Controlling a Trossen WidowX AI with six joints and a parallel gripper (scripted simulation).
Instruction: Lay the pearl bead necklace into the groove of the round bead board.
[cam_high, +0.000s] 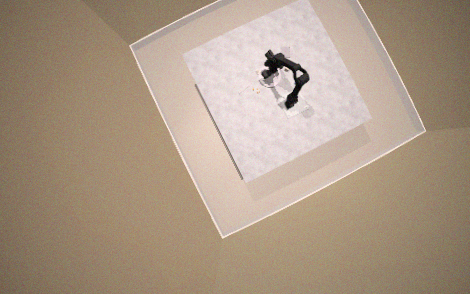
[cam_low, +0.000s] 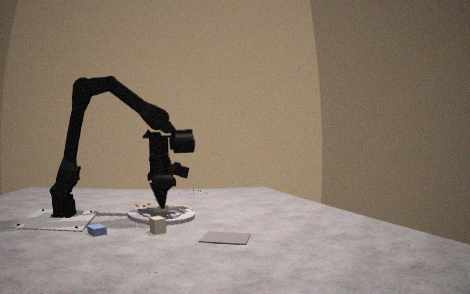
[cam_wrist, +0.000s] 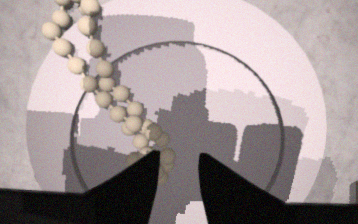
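The round bead board is 2 cm below my gripper tip and 1 cm behind it. The rest, counted from my gripper tip: flat grey plate (23 cm to the right, 15 cm ahead, 3 cm below); then cream cube (17 cm to the right, 1 cm below, 1 cm behind); then blue block (20 cm to the right, 15 cm behind, 2 cm below).
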